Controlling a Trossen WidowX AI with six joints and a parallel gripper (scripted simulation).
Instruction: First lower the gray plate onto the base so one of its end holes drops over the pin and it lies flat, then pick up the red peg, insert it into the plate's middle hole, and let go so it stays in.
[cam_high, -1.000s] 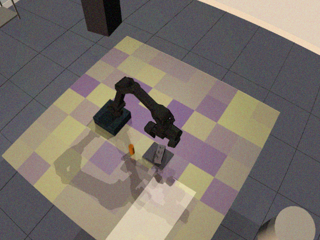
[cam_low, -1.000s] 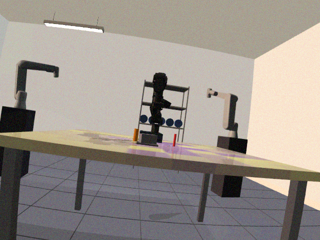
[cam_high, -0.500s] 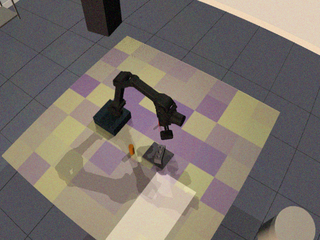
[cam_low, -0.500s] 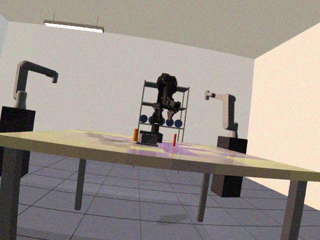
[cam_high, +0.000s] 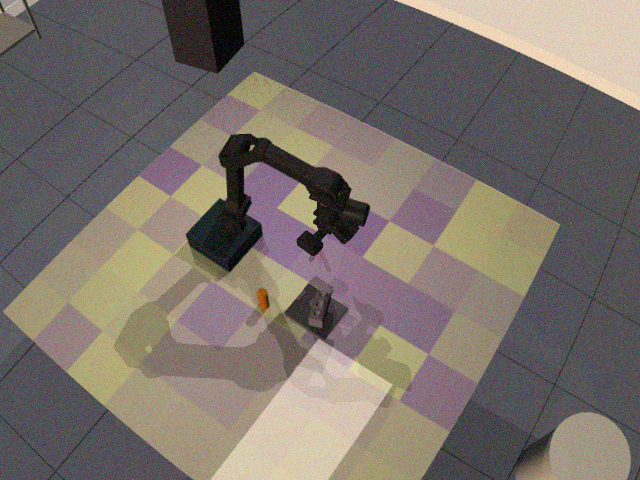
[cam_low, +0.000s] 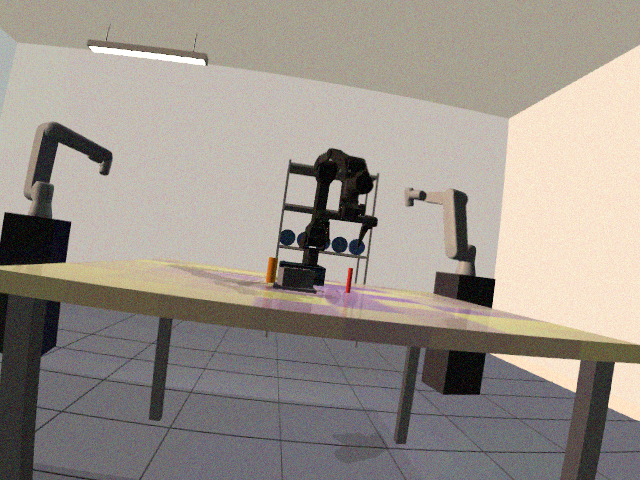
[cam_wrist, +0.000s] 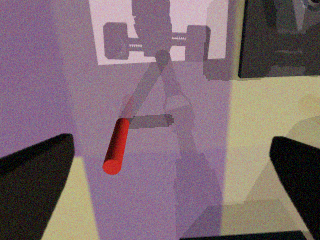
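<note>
My gripper tip is now 100 mm above the red peg, 50 mm to the right of it and 50 mm past it. The rest, counted from my gripper tip: dark flat base: 130 mm to the right, 130 mm below, 40 mm ahead; then gray plate: 140 mm to the right, 100 mm below, 50 mm ahead; then orange cylinder: 190 mm to the right, 110 mm behind, 100 mm below.
</note>
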